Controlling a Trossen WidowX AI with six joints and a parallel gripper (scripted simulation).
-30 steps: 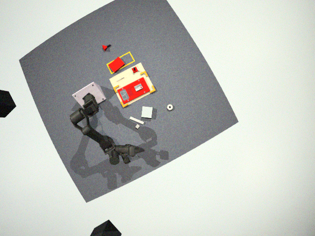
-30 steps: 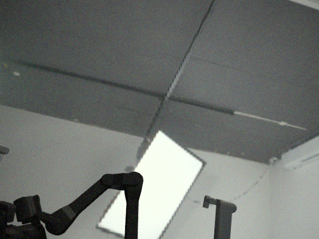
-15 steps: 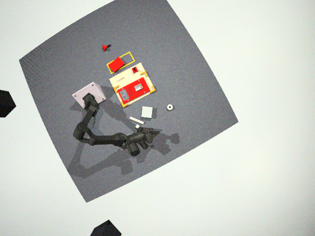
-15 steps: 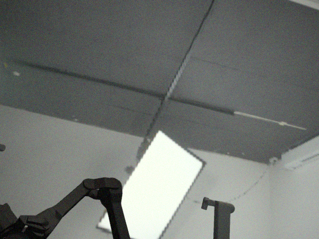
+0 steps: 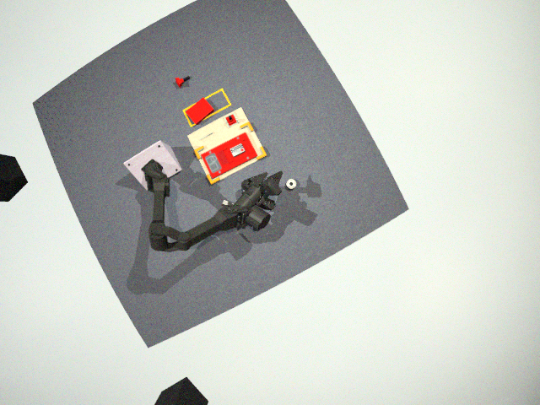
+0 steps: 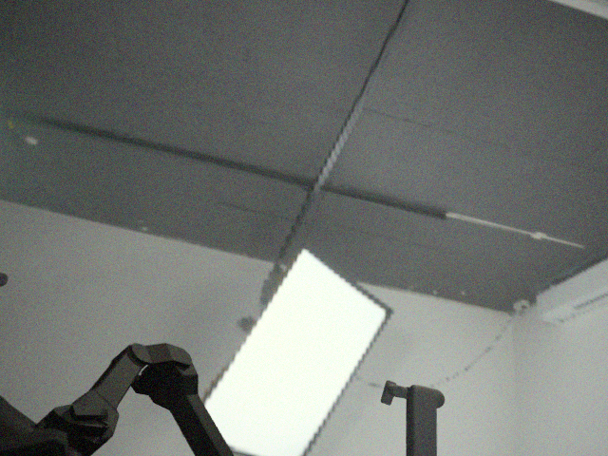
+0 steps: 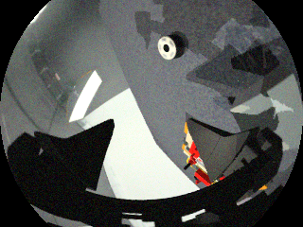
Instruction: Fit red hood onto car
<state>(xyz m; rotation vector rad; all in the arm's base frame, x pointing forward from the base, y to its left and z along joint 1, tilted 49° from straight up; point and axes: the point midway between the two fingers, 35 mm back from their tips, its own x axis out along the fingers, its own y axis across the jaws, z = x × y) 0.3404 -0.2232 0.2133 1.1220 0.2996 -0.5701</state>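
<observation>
The red hood lies 390 mm to the left of my gripper tip, 90 mm behind it and 80 mm below it. The rest, counted from my gripper tip: white bar (200 mm behind, 90 mm below, 10 mm to the right); then white block (110 mm behind, 80 mm below, 10 mm to the right); then cream jig (200 mm to the left, 80 mm below, 80 mm behind).
</observation>
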